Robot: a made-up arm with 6 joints. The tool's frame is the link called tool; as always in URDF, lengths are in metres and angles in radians. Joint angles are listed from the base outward. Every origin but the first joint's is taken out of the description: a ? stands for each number. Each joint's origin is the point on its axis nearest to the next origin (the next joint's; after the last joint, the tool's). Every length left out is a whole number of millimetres.
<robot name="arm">
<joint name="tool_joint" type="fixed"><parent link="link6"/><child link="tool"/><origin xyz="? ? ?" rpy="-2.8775 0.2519 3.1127"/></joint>
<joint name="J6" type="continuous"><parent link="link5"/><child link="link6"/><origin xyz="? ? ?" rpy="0.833 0.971 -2.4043"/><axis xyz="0 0 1"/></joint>
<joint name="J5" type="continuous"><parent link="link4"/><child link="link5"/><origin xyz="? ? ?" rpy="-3.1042 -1.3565 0"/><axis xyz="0 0 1"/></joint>
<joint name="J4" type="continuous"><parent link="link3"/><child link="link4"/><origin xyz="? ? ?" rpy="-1.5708 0 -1.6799"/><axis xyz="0 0 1"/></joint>
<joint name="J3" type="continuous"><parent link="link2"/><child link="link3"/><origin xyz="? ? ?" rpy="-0.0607 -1.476 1.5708"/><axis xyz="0 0 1"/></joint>
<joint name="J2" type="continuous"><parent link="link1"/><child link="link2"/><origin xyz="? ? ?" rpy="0.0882 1.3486 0"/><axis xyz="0 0 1"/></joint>
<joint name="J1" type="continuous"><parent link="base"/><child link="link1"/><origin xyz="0.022 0.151 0.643" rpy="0.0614 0.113 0.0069"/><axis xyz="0 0 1"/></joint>
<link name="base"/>
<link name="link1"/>
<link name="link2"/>
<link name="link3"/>
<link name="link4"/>
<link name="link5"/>
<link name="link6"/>
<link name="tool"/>
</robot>
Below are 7 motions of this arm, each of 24 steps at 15 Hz.
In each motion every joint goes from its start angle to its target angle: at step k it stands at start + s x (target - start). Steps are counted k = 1, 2, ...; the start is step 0. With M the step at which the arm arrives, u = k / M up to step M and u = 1 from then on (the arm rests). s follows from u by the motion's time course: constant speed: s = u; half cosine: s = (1 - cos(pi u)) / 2; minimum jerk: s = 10 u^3 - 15 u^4 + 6 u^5.
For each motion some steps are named. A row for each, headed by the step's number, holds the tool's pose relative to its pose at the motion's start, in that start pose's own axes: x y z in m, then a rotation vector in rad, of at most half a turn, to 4 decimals.
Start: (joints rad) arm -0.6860 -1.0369 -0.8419 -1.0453 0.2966 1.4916
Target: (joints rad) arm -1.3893 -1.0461 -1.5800 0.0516 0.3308 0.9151
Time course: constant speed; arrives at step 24
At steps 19, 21, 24:
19: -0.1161 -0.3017 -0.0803 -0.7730 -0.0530 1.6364
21: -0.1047 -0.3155 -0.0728 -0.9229 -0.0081 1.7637
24: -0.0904 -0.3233 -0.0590 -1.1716 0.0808 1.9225

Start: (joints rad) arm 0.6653 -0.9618 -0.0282 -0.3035 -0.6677 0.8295
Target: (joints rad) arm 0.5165 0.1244 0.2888 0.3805 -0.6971 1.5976
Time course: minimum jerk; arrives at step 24
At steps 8, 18, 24:
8: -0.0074 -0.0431 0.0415 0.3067 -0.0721 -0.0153
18: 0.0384 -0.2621 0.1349 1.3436 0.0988 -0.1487
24: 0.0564 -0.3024 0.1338 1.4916 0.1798 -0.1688

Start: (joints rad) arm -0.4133 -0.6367 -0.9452 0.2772 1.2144 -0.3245
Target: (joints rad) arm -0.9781 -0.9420 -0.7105 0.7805 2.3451 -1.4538
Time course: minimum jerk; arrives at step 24
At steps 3, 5, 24:
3: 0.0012 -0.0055 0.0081 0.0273 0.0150 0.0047
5: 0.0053 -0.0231 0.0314 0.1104 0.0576 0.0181
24: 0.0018 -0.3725 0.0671 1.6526 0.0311 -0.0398

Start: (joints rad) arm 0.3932 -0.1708 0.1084 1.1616 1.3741 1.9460
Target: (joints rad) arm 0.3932 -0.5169 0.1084 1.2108 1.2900 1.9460
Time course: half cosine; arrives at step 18
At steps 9, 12, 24:
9: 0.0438 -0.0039 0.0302 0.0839 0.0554 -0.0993
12: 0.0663 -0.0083 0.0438 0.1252 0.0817 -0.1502
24: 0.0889 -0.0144 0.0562 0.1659 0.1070 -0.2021

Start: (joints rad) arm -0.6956 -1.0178 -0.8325 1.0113 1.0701 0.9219
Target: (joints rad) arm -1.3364 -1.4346 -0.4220 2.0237 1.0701 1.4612
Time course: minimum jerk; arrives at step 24
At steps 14, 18, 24:
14: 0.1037 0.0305 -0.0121 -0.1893 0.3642 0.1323
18: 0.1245 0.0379 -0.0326 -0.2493 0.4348 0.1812
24: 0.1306 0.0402 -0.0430 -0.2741 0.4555 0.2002

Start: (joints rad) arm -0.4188 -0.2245 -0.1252 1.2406 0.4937 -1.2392
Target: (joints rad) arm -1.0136 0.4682 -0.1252 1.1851 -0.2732 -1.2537
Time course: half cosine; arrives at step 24
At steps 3, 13, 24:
3: -0.0044 -0.0107 0.0021 -0.0045 0.0156 0.0362
13: -0.0328 -0.1517 0.0160 -0.1851 0.1950 0.5584
24: -0.0206 -0.2365 0.0165 -0.5002 0.2926 0.9709

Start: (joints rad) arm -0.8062 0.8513 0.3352 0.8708 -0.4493 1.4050
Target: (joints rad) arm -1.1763 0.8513 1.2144 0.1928 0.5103 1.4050
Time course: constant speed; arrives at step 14
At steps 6, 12, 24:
6: 0.1138 0.0290 0.0126 0.0425 -0.1282 -0.6061
12: 0.2075 -0.0588 0.0879 0.3664 -0.1266 -1.2204
24: 0.2152 -0.1113 0.1134 0.5413 -0.0972 -1.3962

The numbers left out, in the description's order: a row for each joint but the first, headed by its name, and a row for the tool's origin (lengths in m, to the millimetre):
tool: 0.242 0.177 0
J6: 0.126 0.056 0
J5: -0.125 0.006 0
J4: 0.021 -0.041 0
J3: 0.057 0.017 0
J2: 0.004 -0.036 0

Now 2 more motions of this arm.
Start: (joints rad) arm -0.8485 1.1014 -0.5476 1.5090 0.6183 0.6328
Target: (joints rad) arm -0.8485 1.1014 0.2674 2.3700 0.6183 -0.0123
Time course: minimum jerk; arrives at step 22
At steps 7, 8, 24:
7: -0.0445 -0.0546 0.0054 -0.0434 0.0077 0.3223
8: -0.0551 -0.0759 0.0083 -0.0675 0.0158 0.4377
24: -0.0220 -0.2091 0.1102 -0.5821 0.3435 1.5032

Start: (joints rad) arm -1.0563 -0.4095 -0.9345 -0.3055 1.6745 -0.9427
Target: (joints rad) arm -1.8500 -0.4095 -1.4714 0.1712 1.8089 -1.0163
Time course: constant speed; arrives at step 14
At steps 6, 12, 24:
6: 0.1958 0.0619 0.0831 0.0783 0.3441 -0.4881
12: 0.4184 0.0084 0.0976 0.1834 0.6802 -0.9918
24: 0.4838 -0.0342 0.0845 0.2200 0.7892 -1.1633

